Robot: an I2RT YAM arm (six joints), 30 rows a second.
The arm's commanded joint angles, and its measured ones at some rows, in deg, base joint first. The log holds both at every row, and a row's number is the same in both.
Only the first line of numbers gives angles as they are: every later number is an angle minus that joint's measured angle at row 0.
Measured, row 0:
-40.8, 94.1, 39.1, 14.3, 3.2, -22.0
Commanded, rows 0 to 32:
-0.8, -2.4, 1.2, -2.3, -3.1, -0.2
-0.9, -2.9, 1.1, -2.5, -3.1, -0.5
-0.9, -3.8, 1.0, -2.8, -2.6, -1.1
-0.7, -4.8, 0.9, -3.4, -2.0, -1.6
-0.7, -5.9, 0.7, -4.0, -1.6, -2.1
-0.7, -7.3, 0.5, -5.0, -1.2, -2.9
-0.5, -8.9, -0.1, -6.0, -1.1, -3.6
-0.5, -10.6, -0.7, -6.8, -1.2, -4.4
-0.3, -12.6, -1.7, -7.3, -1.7, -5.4
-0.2, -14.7, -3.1, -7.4, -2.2, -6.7
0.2, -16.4, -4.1, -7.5, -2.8, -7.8
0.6, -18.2, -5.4, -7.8, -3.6, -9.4
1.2, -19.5, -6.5, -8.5, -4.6, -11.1
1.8, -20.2, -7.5, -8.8, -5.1, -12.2
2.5, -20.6, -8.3, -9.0, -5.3, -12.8
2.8, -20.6, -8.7, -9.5, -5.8, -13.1
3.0, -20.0, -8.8, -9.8, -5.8, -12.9
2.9, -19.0, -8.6, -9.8, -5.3, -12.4
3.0, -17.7, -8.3, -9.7, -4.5, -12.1
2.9, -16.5, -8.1, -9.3, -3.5, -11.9
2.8, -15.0, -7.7, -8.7, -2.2, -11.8
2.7, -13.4, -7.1, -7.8, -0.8, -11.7
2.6, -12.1, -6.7, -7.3, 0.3, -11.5
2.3, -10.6, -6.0, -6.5, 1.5, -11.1
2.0, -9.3, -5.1, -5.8, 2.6, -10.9
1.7, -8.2, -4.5, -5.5, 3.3, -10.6
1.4, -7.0, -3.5, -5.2, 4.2, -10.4
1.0, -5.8, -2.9, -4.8, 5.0, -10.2
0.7, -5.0, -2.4, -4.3, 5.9, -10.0
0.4, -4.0, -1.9, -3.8, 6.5, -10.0
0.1, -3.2, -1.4, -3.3, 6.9, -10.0
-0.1, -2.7, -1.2, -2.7, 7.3, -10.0
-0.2, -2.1, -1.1, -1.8, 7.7, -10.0
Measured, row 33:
0.3, -3.5, -2.7, -4.7, 4.8, -11.0
